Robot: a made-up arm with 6 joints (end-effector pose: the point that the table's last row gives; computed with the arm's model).
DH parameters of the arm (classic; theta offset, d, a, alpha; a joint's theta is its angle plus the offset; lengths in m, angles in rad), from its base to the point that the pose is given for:
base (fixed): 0 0 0 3.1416
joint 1: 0 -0.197 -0.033 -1.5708
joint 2: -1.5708 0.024 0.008 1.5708
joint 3: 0 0.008 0.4 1.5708
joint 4: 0 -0.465 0.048 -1.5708
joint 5: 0 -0.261 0.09 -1.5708
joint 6: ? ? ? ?
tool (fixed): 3.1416 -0.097 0 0
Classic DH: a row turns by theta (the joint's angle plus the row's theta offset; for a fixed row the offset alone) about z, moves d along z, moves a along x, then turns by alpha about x.
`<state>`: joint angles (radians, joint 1 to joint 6).
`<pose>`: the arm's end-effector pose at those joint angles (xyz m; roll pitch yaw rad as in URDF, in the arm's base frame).
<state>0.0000 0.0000 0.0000 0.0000 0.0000 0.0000</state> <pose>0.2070 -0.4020 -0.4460 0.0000 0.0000 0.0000</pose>
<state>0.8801 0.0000 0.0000 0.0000 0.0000 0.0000</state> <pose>-0.1780 -0.4157 -0.4460 0.0000 0.0000 -0.8801</pose>
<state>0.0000 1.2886 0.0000 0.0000 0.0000 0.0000</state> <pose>0.6514 -0.4020 0.2484 0.0000 -1.2886 0.0000</pose>
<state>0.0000 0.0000 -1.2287 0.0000 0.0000 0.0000</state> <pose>0.2070 0.4474 -0.3801 1.2287 0.0000 0.0000</pose>
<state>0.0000 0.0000 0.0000 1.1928 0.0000 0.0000</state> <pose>-0.1679 -0.4020 -0.5282 0.0000 1.1928 0.0000</pose>
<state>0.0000 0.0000 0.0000 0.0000 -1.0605 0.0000</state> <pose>0.2070 -0.2833 -0.2744 1.0605 0.0000 0.0000</pose>
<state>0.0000 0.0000 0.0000 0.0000 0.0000 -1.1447</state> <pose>0.1263 -0.4020 -0.3773 0.0000 1.1447 0.0000</pose>
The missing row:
joint 6: -1.5708 -0.087 0.013 1.5708
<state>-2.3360 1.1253 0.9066 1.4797 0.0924 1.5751</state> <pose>0.5789 0.6534 0.0004 -1.1713 -1.0937 2.6266</pose>
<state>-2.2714 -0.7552 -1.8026 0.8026 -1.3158 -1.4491</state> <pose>-0.3494 -0.4422 -0.0559 -2.4076 -0.9108 2.3263</pose>
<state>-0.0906 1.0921 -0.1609 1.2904 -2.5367 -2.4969</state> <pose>0.6431 -0.3978 -0.0706 0.7229 -0.7234 2.9727</pose>
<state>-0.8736 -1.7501 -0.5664 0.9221 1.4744 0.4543</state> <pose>-0.5009 -0.8693 0.3223 1.5163 0.5296 2.9869</pose>
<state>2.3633 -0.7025 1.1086 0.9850 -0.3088 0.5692</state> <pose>-0.5477 0.6517 0.1573 -1.2649 0.6532 -2.9615</pose>
